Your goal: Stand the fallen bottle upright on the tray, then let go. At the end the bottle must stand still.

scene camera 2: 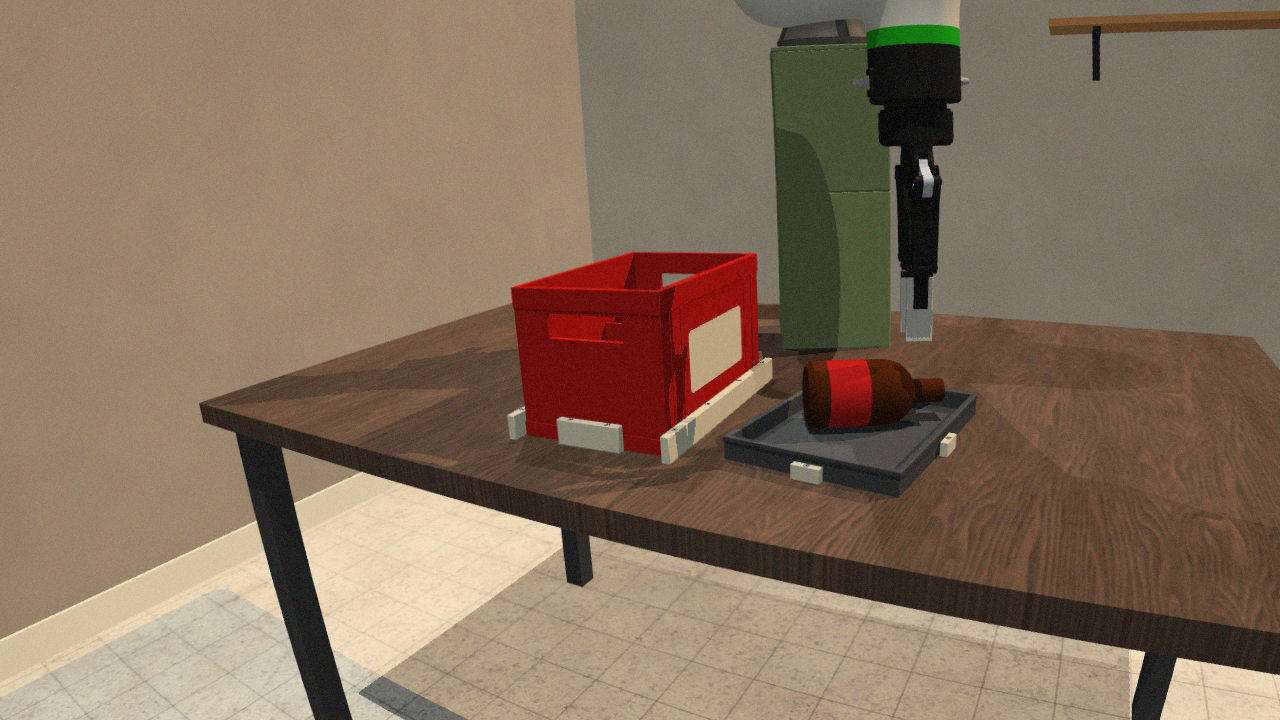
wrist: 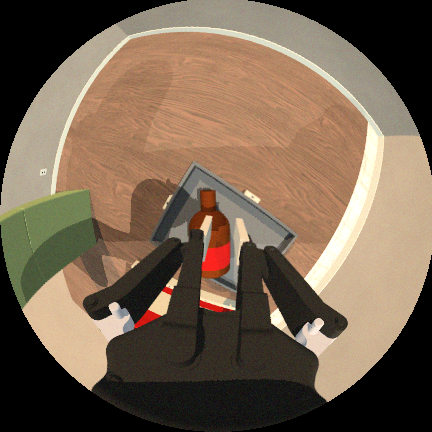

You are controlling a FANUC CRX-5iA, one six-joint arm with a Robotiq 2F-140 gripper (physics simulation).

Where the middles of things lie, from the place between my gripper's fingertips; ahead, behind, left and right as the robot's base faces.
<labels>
My gripper is now 3 cm short of the dark grey tray [scene camera 2: 887, 459], 5 cm to the left of it and 10 cm above it. Also, from my hand: red crate [scene camera 2: 606, 342]: 4 cm ahead, 32 cm to the right, 2 cm below; then pale rail [scene camera 2: 690, 430]: 3 cm ahead, 22 cm to the right, 10 cm below.
</labels>
